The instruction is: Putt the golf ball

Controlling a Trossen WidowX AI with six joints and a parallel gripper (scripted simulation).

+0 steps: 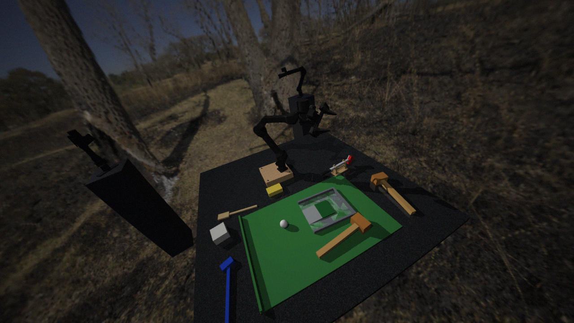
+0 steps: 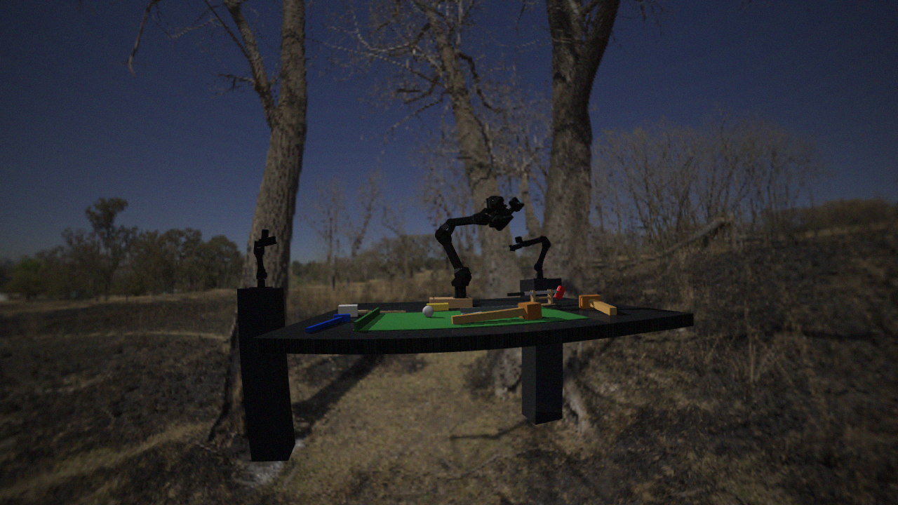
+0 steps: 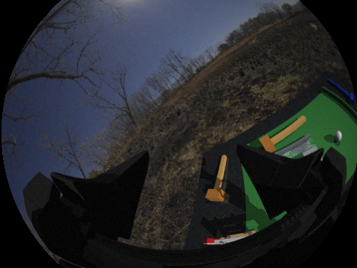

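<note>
The yellow block lies 420 mm below my gripper tip, 340 mm to the right of it and 210 mm behind it. From my gripper tip the other things lie so: green mat (430 mm below, 300 mm to the right, 140 mm ahead); then red putter (370 mm below, 110 mm to the left, 60 mm behind); then wooden stand (400 mm below, 130 mm to the left, 50 mm behind).
</note>
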